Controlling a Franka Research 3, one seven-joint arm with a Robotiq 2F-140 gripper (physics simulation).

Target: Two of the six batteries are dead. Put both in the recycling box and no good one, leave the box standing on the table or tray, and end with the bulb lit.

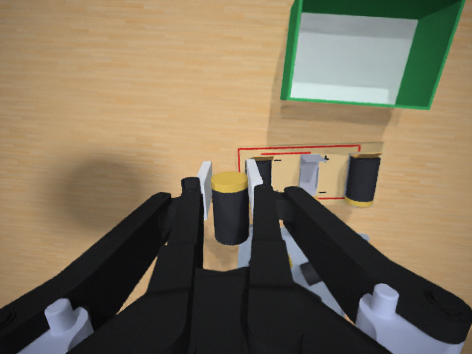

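My gripper (229,173) is shut on a black battery with a yellow end (230,212), held upright between the white finger pads above the table. The green recycling box (424,65) stands at the upper right; the visible part of its pale floor shows no battery. A circuit board (287,175) with red lines lies below the box. One battery (363,180) sits at its right end, and another battery (264,172) at its left end is partly hidden behind the right finger. No bulb can be made out.
A grey-blue tray (294,242) lies at the lower middle, largely hidden by the gripper. A dark piece (312,273) and a bit of yellow show in it. A grey upright holder (309,175) stands mid-board. A round shadow falls on the wooden table (125,100) at left.
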